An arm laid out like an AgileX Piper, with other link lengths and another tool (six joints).
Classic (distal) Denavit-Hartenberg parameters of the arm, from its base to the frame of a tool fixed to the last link. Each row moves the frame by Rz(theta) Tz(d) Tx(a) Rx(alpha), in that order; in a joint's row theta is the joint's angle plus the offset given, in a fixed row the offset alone. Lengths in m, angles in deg.
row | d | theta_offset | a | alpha
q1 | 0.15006 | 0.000 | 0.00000 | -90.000
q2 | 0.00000 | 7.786 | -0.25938 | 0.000
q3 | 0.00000 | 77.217 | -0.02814 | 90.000
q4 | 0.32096 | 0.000 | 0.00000 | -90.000
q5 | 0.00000 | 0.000 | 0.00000 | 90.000
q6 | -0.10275 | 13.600 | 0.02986 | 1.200
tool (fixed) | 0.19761 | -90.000 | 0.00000 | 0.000
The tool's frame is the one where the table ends.
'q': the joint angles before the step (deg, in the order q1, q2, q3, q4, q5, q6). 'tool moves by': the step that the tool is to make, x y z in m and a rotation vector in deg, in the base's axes. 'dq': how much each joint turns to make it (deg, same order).
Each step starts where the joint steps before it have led.
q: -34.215, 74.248, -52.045, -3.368, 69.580, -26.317
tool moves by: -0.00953, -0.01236, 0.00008, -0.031, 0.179, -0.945
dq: -3.236, 0.001, 0.001, 0.000, -0.001, -2.298
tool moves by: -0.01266, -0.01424, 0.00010, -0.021, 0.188, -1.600
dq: -3.990, -0.001, 0.000, 0.000, 0.001, -2.398
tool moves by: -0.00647, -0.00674, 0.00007, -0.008, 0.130, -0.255
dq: -1.906, 0.000, -0.001, 0.000, 0.000, -1.656
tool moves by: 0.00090, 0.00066, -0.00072, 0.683, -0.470, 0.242
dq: -0.036, 0.102, 0.001, 0.889, -0.001, -0.543
